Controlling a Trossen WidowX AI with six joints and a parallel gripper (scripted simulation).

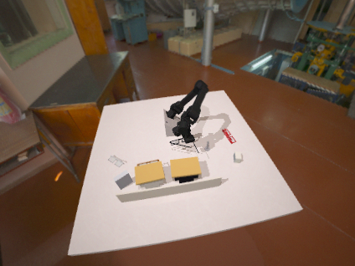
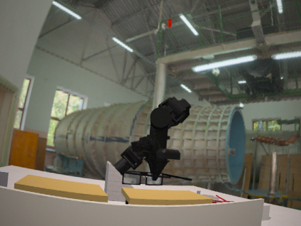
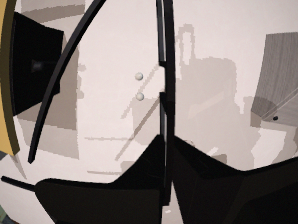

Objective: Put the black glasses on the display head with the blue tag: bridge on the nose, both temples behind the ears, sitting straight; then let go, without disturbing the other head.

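My gripper tip is now 16 cm to the right of the grey peg, 9 cm above it and 4 cm short of it. The rest, counted from my gripper tip: grey-blue block: 45 cm to the right, 14 cm ahead, 6 cm below; then low white wall: 29 cm ahead, 19 cm to the right, 6 cm below; then white cube: 31 cm to the left, 19 cm ahead, 9 cm below.
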